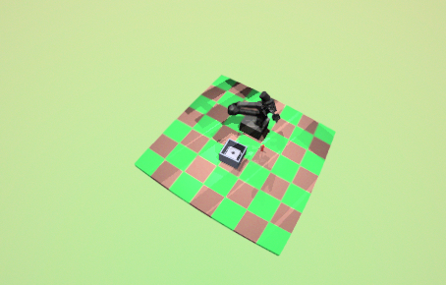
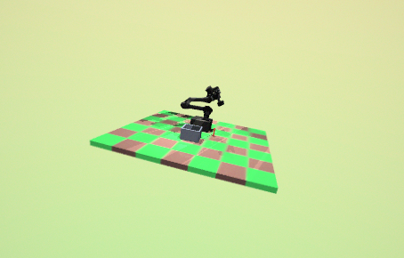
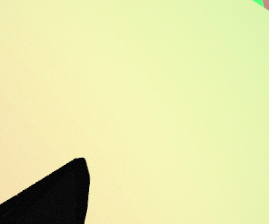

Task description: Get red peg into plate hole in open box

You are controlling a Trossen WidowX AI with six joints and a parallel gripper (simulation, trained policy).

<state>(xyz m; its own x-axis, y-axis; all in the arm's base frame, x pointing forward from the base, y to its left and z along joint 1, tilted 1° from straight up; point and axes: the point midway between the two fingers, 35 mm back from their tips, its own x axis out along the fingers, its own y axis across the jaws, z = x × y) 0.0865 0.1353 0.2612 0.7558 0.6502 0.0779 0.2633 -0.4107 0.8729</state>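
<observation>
Right now the red peg is 4 cm ahead of my gripper tip, 1 cm to the right of it and 33 cm below it. The rest, counted from my gripper tip: plate: 24 cm ahead, 16 cm to the right, 33 cm below; grey box: 24 cm ahead, 16 cm to the right, 34 cm below.
</observation>
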